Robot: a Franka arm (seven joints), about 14 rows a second.
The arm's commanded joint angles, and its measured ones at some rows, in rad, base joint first. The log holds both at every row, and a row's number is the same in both.
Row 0, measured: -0.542 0.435 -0.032 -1.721 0.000 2.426 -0.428
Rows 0 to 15, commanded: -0.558 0.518 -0.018 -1.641 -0.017 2.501 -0.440; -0.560 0.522 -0.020 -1.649 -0.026 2.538 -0.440; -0.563 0.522 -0.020 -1.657 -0.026 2.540 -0.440; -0.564 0.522 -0.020 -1.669 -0.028 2.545 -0.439; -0.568 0.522 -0.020 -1.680 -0.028 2.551 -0.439; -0.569 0.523 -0.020 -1.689 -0.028 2.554 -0.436; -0.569 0.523 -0.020 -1.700 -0.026 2.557 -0.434; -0.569 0.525 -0.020 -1.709 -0.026 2.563 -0.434; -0.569 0.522 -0.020 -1.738 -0.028 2.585 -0.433; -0.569 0.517 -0.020 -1.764 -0.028 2.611 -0.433; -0.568 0.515 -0.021 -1.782 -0.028 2.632 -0.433; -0.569 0.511 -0.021 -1.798 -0.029 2.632 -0.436; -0.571 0.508 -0.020 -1.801 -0.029 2.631 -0.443; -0.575 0.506 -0.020 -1.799 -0.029 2.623 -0.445; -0.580 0.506 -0.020 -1.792 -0.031 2.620 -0.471; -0.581 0.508 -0.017 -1.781 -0.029 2.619 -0.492
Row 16, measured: -0.558 0.524 -0.034 -1.770 -0.014 2.607 -0.454
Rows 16 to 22, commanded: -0.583 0.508 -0.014 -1.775 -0.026 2.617 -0.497; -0.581 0.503 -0.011 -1.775 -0.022 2.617 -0.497; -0.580 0.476 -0.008 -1.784 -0.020 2.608 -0.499; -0.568 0.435 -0.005 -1.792 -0.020 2.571 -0.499; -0.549 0.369 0.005 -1.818 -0.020 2.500 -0.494; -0.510 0.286 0.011 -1.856 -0.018 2.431 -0.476; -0.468 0.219 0.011 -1.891 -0.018 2.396 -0.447
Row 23, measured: -0.537 0.407 0.004 -1.772 -0.014 2.491 -0.487
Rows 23 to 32, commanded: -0.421 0.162 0.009 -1.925 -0.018 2.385 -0.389; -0.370 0.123 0.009 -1.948 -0.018 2.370 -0.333; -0.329 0.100 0.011 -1.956 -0.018 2.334 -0.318; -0.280 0.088 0.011 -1.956 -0.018 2.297 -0.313; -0.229 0.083 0.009 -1.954 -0.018 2.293 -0.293; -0.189 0.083 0.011 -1.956 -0.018 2.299 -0.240; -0.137 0.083 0.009 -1.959 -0.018 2.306 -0.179; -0.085 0.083 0.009 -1.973 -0.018 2.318 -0.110; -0.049 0.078 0.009 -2.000 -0.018 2.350 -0.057; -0.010 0.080 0.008 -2.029 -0.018 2.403 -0.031
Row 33, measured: -0.075 0.094 0.023 -1.963 -0.014 2.322 -0.100
